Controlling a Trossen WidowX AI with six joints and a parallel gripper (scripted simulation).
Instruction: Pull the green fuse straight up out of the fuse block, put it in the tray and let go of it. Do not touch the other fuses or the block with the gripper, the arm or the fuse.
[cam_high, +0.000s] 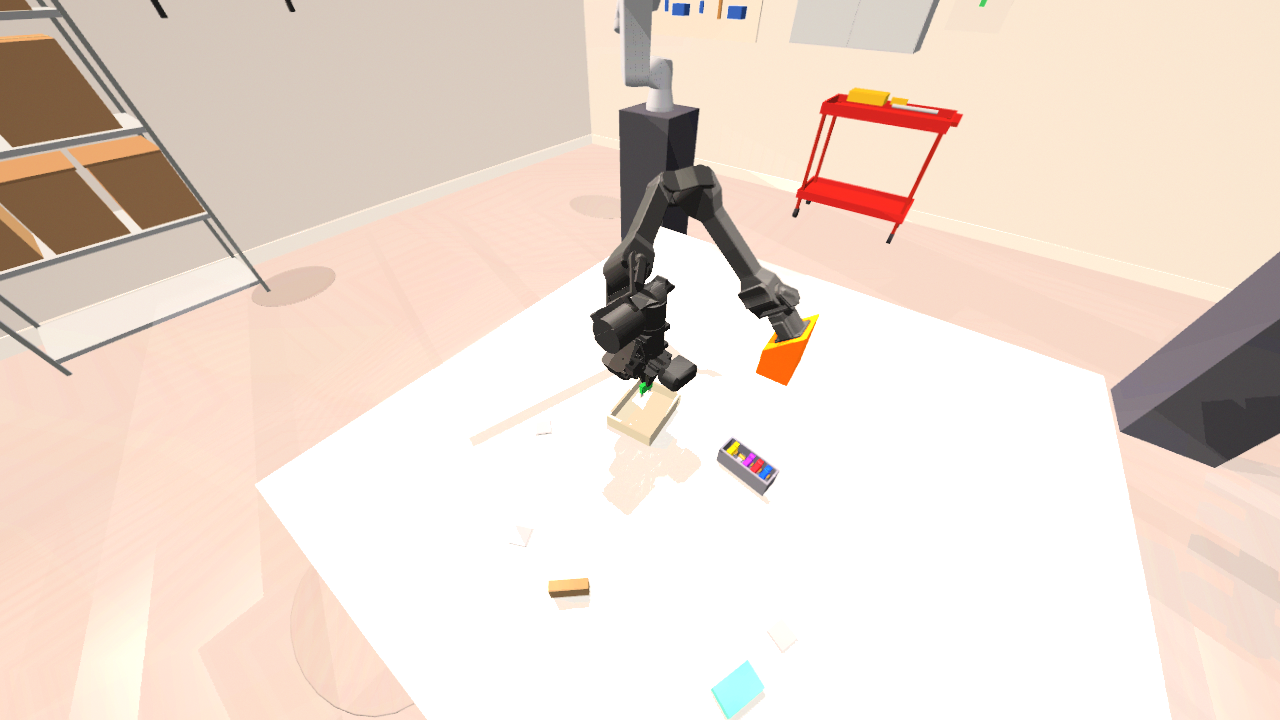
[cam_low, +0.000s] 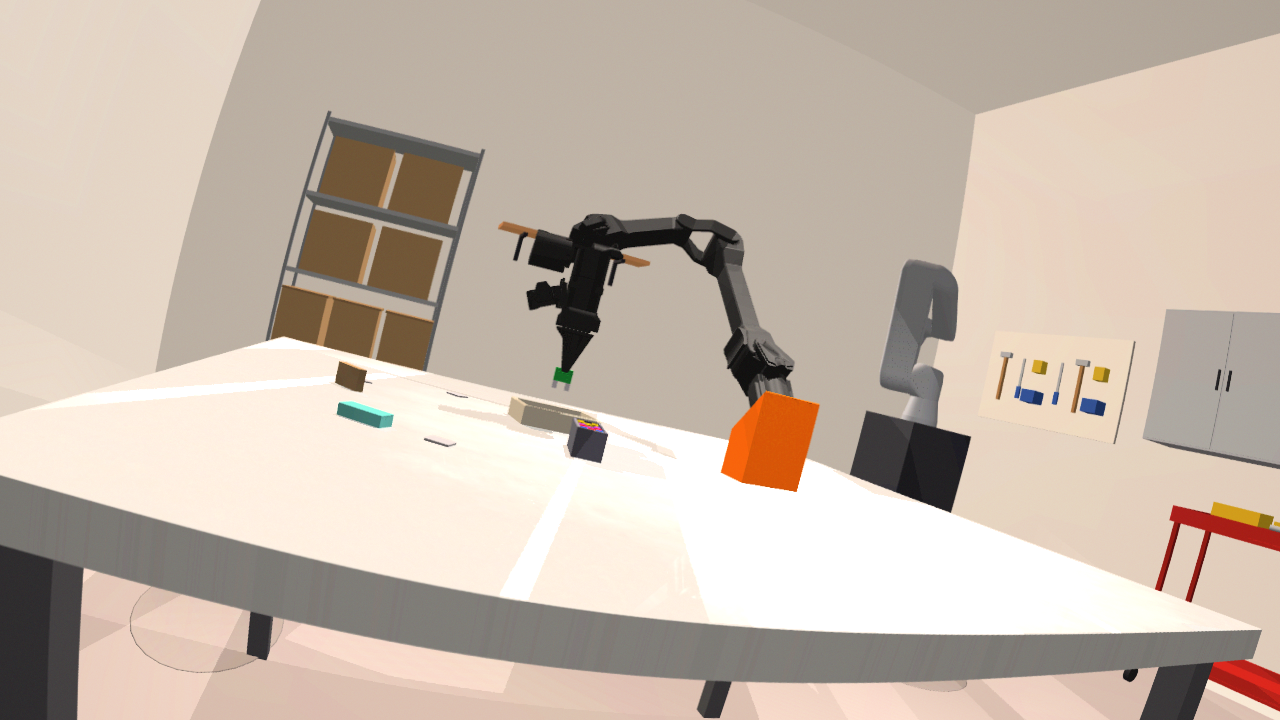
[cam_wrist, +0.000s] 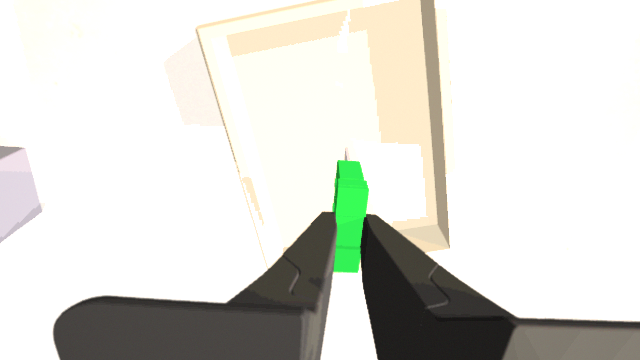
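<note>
Right now my gripper tip is 10 mm above the green fuse. From my gripper tip the other things lie so: yellow fuse (190 mm to the left, 70 mm below, 10 mm behind); then purple fuse (230 mm to the left, 70 mm below); then beige tray (90 mm below).
</note>
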